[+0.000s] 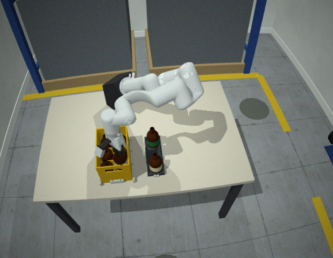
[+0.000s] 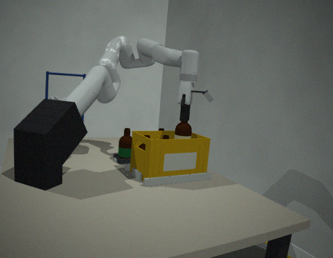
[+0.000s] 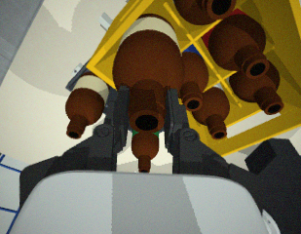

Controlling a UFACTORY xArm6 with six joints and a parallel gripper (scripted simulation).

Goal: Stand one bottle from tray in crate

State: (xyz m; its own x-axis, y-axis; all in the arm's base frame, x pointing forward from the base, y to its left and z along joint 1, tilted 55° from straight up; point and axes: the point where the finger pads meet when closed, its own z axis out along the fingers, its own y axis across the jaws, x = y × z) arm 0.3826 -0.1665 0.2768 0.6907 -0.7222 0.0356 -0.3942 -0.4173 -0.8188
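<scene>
My hand is 17 cm above the yellow crate, 7 cm to the left of it and 7 cm past it. Also, from my hand: glass bottle 18 cm to the left, 16 cm below, 6 cm behind.
</scene>
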